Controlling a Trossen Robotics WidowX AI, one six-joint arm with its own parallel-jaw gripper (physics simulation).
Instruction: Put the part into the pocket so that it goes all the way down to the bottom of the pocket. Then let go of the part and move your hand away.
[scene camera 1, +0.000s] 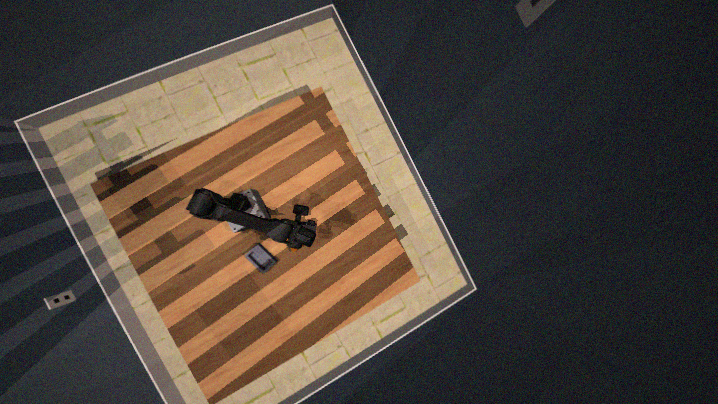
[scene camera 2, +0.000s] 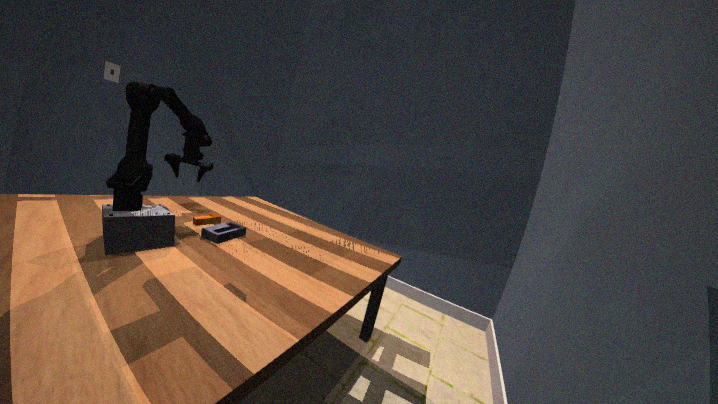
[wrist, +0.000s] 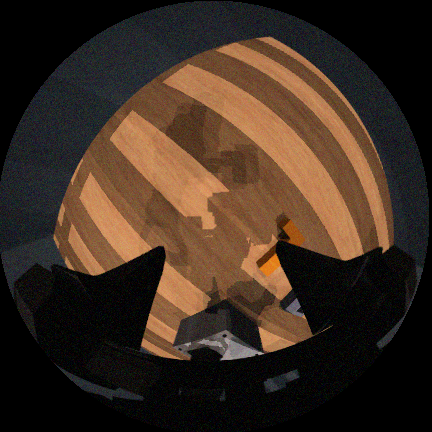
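Pixels of known places: gripper, between the fingertips: (scene camera 2: 187, 179) (wrist: 221, 249); arm's base, origin of its link: (scene camera 1: 242, 203) (scene camera 2: 126, 208) (wrist: 204, 353).
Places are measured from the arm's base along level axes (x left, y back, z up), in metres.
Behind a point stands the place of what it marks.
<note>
The orange part (scene camera 1: 293, 247) (scene camera 2: 206, 219) @(y -0.267, x 0.090, z -0.082 m) (wrist: 269, 264) @(y -0.242, x 0.105, z -0.075 m) lies on the table. In the wrist view, the tip of the right-hand finger hides some of it; in scene camera 1 the arm covers most of it. The grey block with the pocket (scene camera 1: 270, 264) @(y -0.338, x -0.029, z -0.069 m) (scene camera 2: 228, 234) @(y -0.283, x -0.114, z -0.079 m) (wrist: 293, 304) @(y -0.238, x -0.048, z -0.069 m) lies beside the part, apart from it, and its pocket faces up. In the wrist view the same finger hides most of the block. My gripper (scene camera 2: 188, 178) @(y -0.219, x 0.238, z 0.068 m) (wrist: 221, 249) @(y -0.219, x 0.238, z 0.068 m) is wide open and empty, pointing down high above the table. In scene camera 1 its fingertips are hidden.
The arm's grey base box (scene camera 1: 259, 205) @(y -0.037, x 0.063, z -0.017 m) (scene camera 2: 138, 234) @(y -0.022, x -0.100, z -0.053 m) (wrist: 217, 322) @(y -0.086, x 0.067, z -0.034 m) stands on the striped wooden table (scene camera 1: 301, 301) @(y -0.602, x 0.020, z -0.105 m) (scene camera 2: 281, 271) @(y -0.330, x -0.405, z -0.105 m) (wrist: 280, 135) @(y -0.428, x 0.301, z -0.105 m), near the part and the block. A table corner and leg (scene camera 2: 372, 311) show in scene camera 2.
</note>
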